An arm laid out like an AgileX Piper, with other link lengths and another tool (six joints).
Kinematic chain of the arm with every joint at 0, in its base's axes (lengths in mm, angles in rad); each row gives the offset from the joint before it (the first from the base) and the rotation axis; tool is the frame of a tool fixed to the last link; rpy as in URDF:
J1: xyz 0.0 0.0 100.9 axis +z
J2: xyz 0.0 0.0 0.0 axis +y
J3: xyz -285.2 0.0 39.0 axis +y
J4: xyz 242.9 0.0 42.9 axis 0.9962 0 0.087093
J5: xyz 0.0 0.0 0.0 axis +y
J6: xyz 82.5 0.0 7.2 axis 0.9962 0 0.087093
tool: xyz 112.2 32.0 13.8 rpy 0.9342 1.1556 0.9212
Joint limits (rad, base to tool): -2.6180..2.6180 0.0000..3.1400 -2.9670..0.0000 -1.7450..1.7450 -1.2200..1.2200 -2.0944..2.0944
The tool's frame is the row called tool.
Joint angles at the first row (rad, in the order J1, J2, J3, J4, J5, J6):
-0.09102 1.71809 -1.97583 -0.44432 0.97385 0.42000
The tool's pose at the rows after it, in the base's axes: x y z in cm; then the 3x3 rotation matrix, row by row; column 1 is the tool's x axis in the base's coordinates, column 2 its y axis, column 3 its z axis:
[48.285 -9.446 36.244], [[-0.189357 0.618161 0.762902], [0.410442 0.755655 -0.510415], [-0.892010 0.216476 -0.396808]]
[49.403 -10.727 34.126], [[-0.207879 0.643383 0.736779], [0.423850 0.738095 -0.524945], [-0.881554 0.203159 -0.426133]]
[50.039 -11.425 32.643], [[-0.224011 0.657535 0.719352], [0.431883 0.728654 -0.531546], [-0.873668 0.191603 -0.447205]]
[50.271 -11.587 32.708], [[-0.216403 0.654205 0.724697], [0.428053 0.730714 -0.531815], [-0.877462 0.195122 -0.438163]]
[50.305 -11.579 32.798], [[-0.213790 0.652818 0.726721], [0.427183 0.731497 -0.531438], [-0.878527 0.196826 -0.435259]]
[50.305 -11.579 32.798], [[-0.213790 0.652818 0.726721], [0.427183 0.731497 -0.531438], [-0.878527 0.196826 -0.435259]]
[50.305 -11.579 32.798], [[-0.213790 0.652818 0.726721], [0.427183 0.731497 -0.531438], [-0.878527 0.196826 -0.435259]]
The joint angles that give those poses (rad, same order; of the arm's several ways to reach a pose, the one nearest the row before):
-0.11090 1.78383 -2.00358 -0.44433 0.96732 0.43522
-0.13460 1.83299 -2.00761 -0.44432 0.95779 0.44407
-0.14688 1.86372 -2.00758 -0.44431 0.95318 0.44813
-0.15056 1.86808 -2.00969 -0.44523 0.93938 0.44794
-0.15056 1.86808 -2.01110 -0.44524 0.93704 0.44795
-0.15056 1.86808 -2.01110 -0.44524 0.93704 0.44795
-0.15056 1.86808 -2.01110 -0.44524 0.93704 0.44795

